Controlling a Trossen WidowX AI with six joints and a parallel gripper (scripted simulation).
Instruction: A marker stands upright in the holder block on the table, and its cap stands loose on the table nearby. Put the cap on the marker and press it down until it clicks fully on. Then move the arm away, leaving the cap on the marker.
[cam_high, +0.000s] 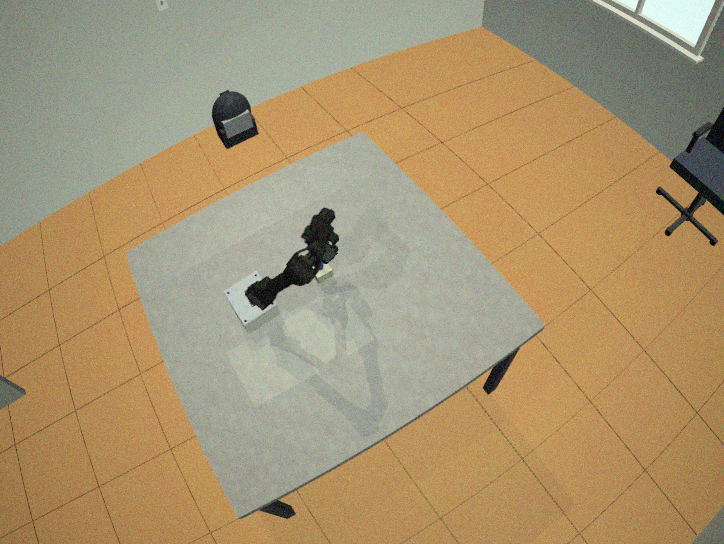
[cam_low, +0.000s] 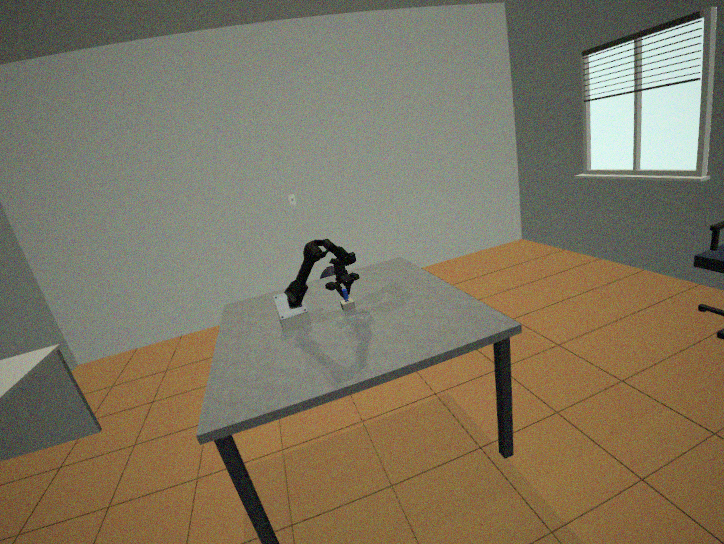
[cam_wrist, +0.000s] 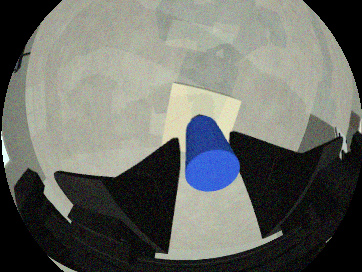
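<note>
Now: the blue cap 10 mm above my gripper tip.
</note>
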